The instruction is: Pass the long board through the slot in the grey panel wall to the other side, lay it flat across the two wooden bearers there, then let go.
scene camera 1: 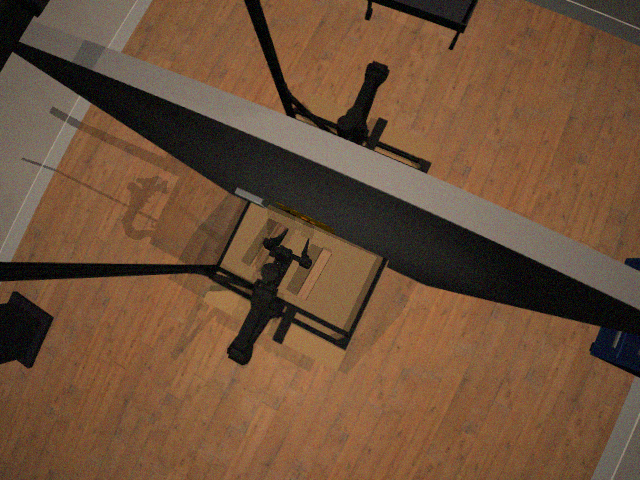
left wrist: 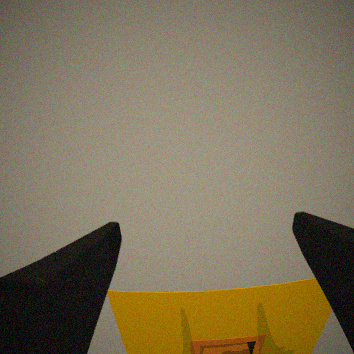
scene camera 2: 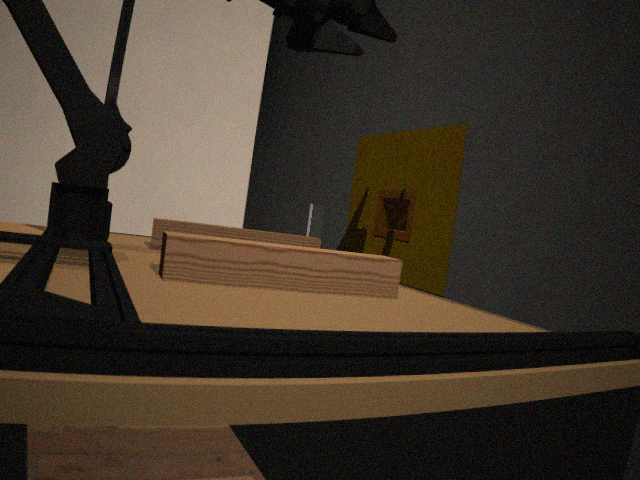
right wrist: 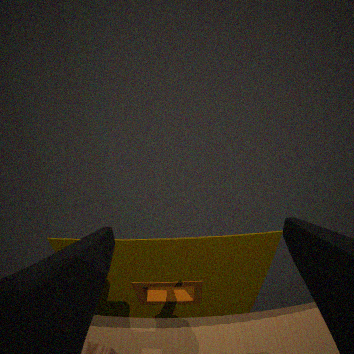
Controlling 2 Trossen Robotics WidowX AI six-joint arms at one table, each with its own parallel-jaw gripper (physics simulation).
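Observation:
The grey panel wall (scene camera 1: 258, 118) (scene camera 2: 542, 155) (left wrist: 200, 125) (right wrist: 175, 125) carries a yellow panel (scene camera 2: 434, 165) (left wrist: 150, 315) (right wrist: 225, 265) with an orange-framed slot (scene camera 2: 381, 222) (left wrist: 225, 341) (right wrist: 197, 295). Two wooden bearers lie apart on the right arm's side: one bearer (scene camera 1: 315, 273) (scene camera 2: 279, 268) shows fully, the other bearer (scene camera 2: 232, 232) is partly hidden. The long board does not show. My right gripper (scene camera 1: 297, 235) (scene camera 2: 378, 45) (right wrist: 199, 232) is open and empty, above the bearers, facing the wall. My left gripper (left wrist: 208, 227) is open and empty, facing the wall's other side above the slot.
The left arm (scene camera 1: 361, 103) stands beyond the wall in scene camera 1. A small pale plate (scene camera 1: 249, 196) (scene camera 2: 309, 219) stands by the wall at the tabletop's edge. A dark table (scene camera 1: 423, 10) and a blue object (scene camera 1: 617, 348) stand farther off.

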